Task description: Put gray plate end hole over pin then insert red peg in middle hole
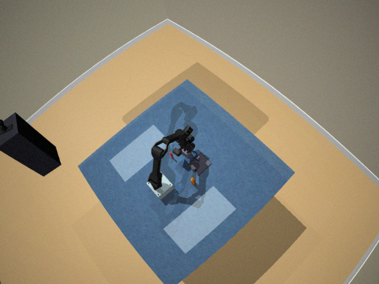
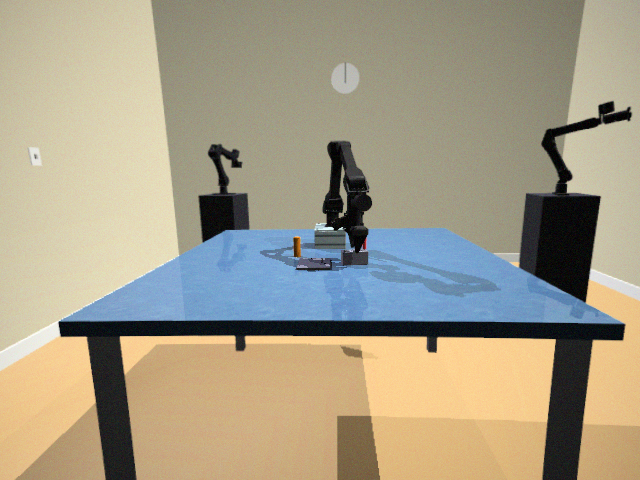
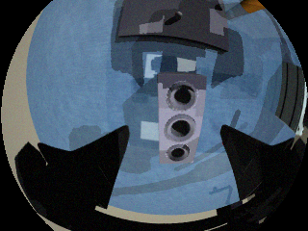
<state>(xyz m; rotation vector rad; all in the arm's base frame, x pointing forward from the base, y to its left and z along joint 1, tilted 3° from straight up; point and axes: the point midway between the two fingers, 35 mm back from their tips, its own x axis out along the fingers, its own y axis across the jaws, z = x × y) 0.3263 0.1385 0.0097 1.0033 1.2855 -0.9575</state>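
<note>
The gray plate is 10 mm below my gripper tip. The rest, counted from my gripper tip: red peg 110 mm behind, 30 mm to the left, 10 mm below; orange cylinder 80 mm behind, 250 mm to the right, 10 mm below; base 30 mm ahead, 130 mm to the right, 40 mm below.
</note>
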